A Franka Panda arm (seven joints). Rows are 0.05 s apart.
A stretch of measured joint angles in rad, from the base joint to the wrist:
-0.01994 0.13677 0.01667 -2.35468 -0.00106 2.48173 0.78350
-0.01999 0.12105 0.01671 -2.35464 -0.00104 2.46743 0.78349
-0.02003 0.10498 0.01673 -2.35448 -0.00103 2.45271 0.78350
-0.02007 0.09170 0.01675 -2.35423 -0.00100 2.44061 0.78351
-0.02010 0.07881 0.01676 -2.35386 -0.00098 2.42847 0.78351
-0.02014 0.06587 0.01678 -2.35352 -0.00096 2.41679 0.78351
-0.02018 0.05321 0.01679 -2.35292 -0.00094 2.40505 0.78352
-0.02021 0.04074 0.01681 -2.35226 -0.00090 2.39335 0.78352
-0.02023 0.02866 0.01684 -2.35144 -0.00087 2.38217 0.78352
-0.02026 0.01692 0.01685 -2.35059 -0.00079 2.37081 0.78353
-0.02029 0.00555 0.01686 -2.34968 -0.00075 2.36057 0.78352
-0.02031 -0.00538 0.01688 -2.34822 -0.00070 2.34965 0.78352
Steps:
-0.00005 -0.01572 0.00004 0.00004 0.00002 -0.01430 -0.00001
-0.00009 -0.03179 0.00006 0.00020 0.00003 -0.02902 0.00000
-0.00013 -0.04507 0.00008 0.00045 0.00006 -0.04112 0.00001
-0.00016 -0.05796 0.00009 0.00082 0.00008 -0.05326 0.00001
-0.00020 -0.07090 0.00011 0.00116 0.00010 -0.06494 0.00001
-0.00024 -0.08356 0.00012 0.00176 0.00012 -0.07668 0.00002
-0.00027 -0.09603 0.00014 0.00242 0.00016 -0.08838 0.00002
-0.00029 -0.10811 0.00017 0.00324 0.00019 -0.09956 0.00002
-0.00032 -0.11985 0.00018 0.00409 0.00027 -0.11092 0.00003
-0.00035 -0.13122 0.00019 0.00500 0.00031 -0.12116 0.00002
-0.00037 -0.14215 0.00021 0.00646 0.00036 -0.13208 0.00002

